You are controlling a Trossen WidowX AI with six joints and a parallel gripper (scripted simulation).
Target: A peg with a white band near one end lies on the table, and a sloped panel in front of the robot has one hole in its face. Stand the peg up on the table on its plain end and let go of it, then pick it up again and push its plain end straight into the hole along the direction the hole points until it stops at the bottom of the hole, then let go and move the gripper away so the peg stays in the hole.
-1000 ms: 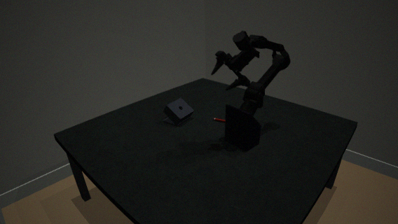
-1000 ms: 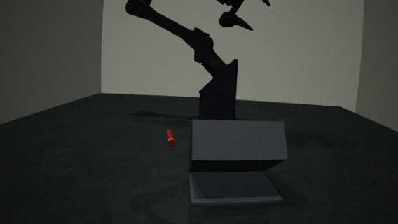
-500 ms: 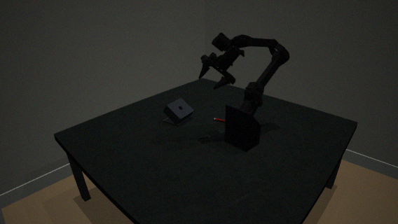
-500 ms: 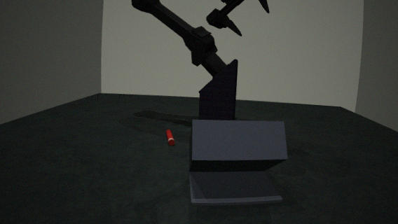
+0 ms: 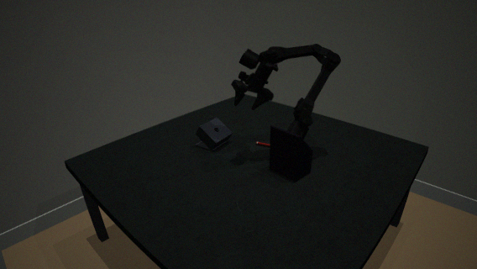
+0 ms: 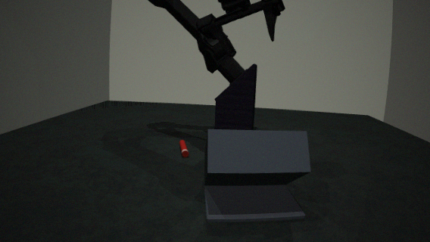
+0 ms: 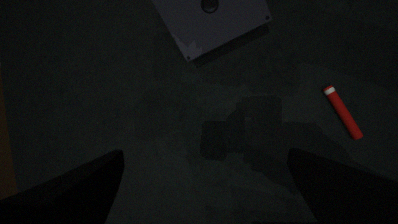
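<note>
My gripper tip is 220 mm above the red peg and 130 mm to the left of it. From my gripper tip the other things lie so: grey sloped panel 180 mm ahead, 170 mm below, 10 mm to the right.
</note>
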